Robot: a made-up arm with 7 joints.
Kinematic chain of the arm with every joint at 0, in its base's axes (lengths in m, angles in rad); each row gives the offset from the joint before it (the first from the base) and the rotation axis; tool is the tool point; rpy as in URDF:
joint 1: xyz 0 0 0.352 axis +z
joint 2: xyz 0 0 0 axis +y
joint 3: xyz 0 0 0.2 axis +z
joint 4: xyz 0.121 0 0 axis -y
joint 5: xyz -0.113 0 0.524 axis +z
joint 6: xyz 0 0 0 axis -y
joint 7: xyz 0.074 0 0 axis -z
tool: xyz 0 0 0 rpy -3.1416 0 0
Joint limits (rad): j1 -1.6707..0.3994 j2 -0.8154..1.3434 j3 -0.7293..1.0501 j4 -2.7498..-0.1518 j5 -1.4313..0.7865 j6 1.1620..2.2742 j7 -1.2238..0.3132
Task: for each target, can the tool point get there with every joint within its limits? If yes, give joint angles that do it. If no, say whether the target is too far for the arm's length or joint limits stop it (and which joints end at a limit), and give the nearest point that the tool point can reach.
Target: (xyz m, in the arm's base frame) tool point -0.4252 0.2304 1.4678
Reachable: no: too far | nearest point -0.2950 0.1599 1.1262 | short by 0.372 m
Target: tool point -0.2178 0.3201 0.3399
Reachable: no: joint limits stop it (at a limit: joint 2, joint 3, joint 4, joint 5, joint 6) | nearest point -0.2710 0.3983 0.1068 | short by 0.252 m
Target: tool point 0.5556 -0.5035 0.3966
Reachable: yes | joints -0.8214 0.1929 0.0680 -1.8354 -0.4124 2.0794 -0.3069
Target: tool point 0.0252 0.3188 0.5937
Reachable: no: joint limits stop it (at a limit: joint 1, joint 2, joint 5, joint 6) | nearest point 0.1535 0.5696 0.6332 | short by 0.284 m
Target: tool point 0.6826 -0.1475 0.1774
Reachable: yes | joints -0.5945 0.3945 0.3820 -1.9192 -0.4019 1.3374 -0.6110
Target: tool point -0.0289 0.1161 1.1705
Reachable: yes | joints -0.3616 -0.3585 0.4862 -0.3702 -0.9094 1.2680 -0.1337
